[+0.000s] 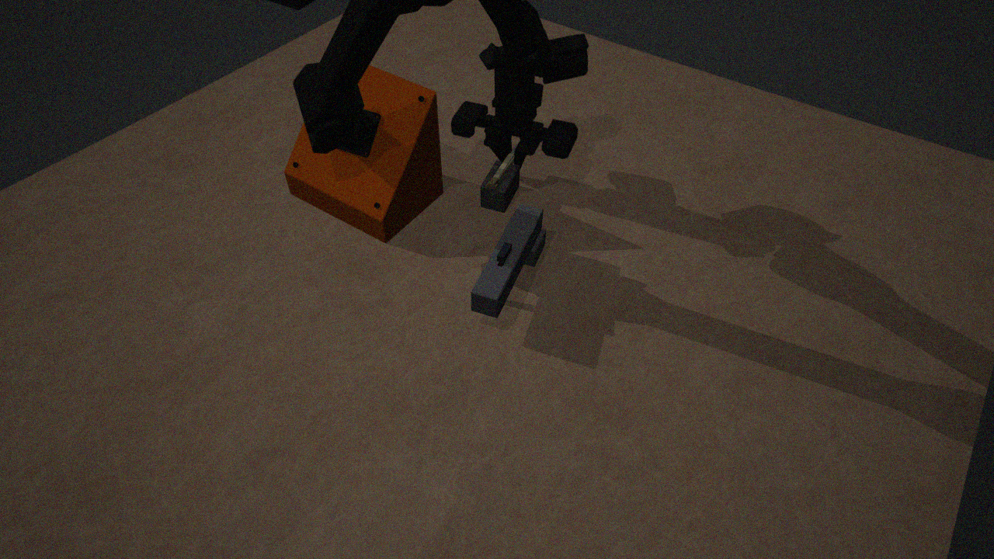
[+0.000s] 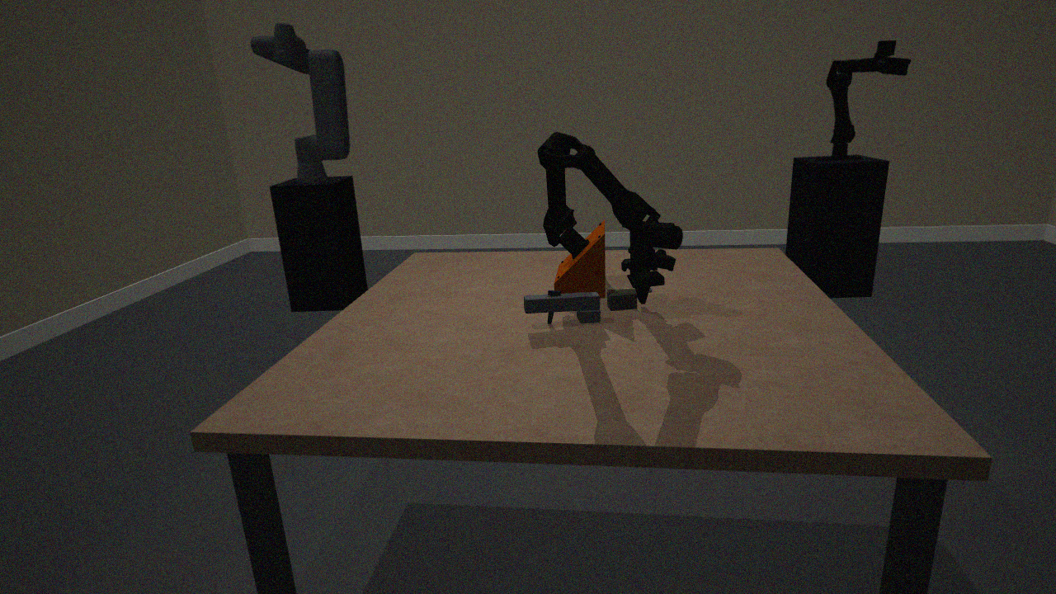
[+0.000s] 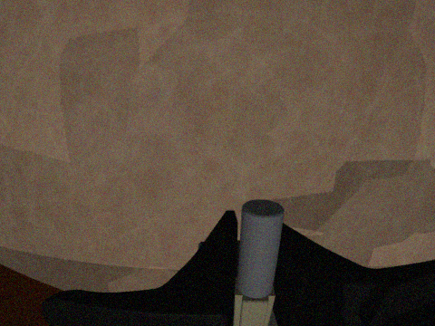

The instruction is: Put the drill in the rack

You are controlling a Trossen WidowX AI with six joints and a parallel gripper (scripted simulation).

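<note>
Now: gripper tip 4 cm to the left of the drill and 4 cm below it. Also, from my gripper tip: dark key 11 cm ahead, 23 cm to the right, 4 cm above; then rack 1 cm ahead, 5 cm to the right, 1 cm above; then grey-blue block 11 cm ahead, 21 cm to the right, 4 cm above.
</note>
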